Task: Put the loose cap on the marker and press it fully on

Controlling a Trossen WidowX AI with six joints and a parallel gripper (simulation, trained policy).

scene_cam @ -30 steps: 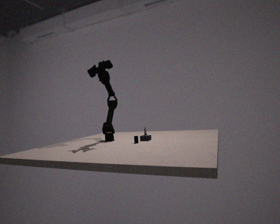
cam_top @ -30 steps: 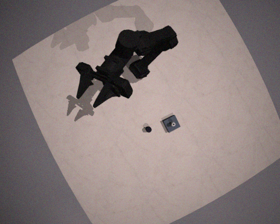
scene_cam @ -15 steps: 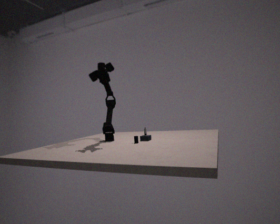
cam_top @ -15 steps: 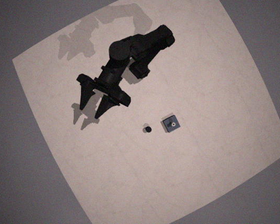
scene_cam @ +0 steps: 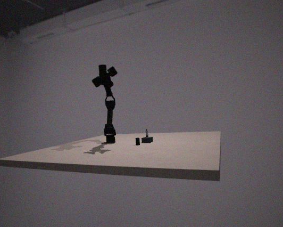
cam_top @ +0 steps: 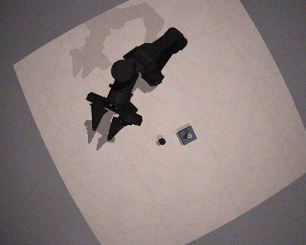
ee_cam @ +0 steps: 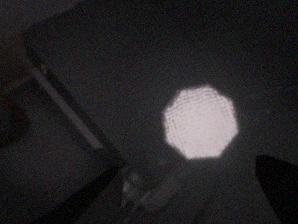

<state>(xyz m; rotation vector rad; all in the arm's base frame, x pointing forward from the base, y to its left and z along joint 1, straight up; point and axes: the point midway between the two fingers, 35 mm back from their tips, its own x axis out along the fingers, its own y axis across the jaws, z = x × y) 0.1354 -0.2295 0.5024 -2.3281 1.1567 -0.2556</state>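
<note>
The black cap lies 13 cm ahead of my gripper tip, 15 cm to the left of it and 47 cm below it. From my gripper tip the other things lie so: holder block 16 cm ahead, 27 cm to the left, 48 cm below.
</note>
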